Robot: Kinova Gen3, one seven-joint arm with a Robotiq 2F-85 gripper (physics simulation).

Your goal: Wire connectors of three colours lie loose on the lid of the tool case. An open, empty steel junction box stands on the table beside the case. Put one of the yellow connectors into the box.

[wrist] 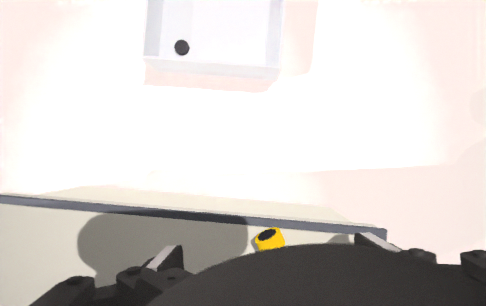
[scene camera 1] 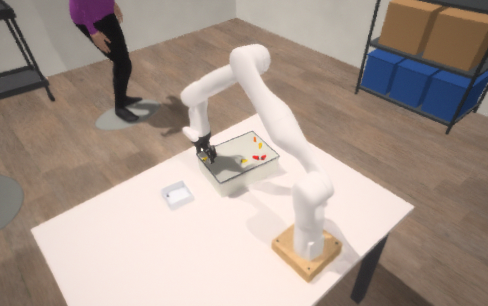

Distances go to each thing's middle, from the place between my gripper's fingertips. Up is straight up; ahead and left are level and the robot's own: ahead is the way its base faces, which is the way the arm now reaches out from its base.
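The tool case (scene camera 1: 227, 174) sits 13 cm to the right of my hand, 6 cm below it and 5 cm behind it.
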